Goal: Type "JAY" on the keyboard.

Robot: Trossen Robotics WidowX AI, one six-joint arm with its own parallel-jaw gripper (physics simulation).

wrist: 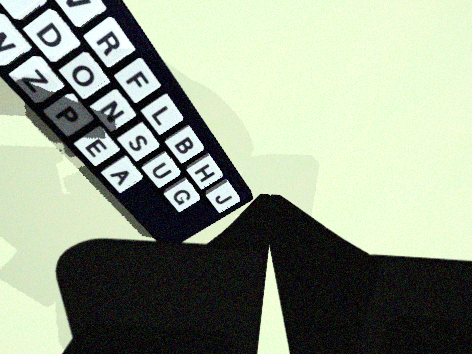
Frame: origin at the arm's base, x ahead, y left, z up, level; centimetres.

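Where they show: gripper, fingertip midpoint: [268, 204].
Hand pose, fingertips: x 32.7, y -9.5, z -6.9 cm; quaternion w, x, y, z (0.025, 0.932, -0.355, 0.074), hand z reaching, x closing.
Each offset is from my fingertips to the top centre of the thing. "pt": to the spot under its first point. Level surfaces: height alone.
A dark keyboard @[pt dx -6.7, dy +1.5, dz -5.1 cm] [150, 215] with white letter keys runs from the upper left to the centre of the wrist view. The J key @[dx -2.5, dy -0.4, dz -4.6 cm] [223, 198] is at its near right corner, close to the fingertips. The A key @[dx -5.7, dy +4.4, dz -4.6 cm] [121, 175] is at the near end of the left row. The Y key does not show. My gripper [268, 204] is shut and empty. Its tips appear just right of and below the J key, by the keyboard's corner, and the fingers overlap the near edge in the view. The height of the tips above the keyboard cannot be told.
The keyboard lies on a pale green-white surface @[dz -6.2 cm] [375, 100]. Soft shadows of the arm fall left of the keyboard, behind the fingertips and across the P key @[dx -5.1, dy +8.2, dz -4.6 cm] [68, 116] and its neighbours. The far end of the keyboard is cut off by the view's upper left edge.
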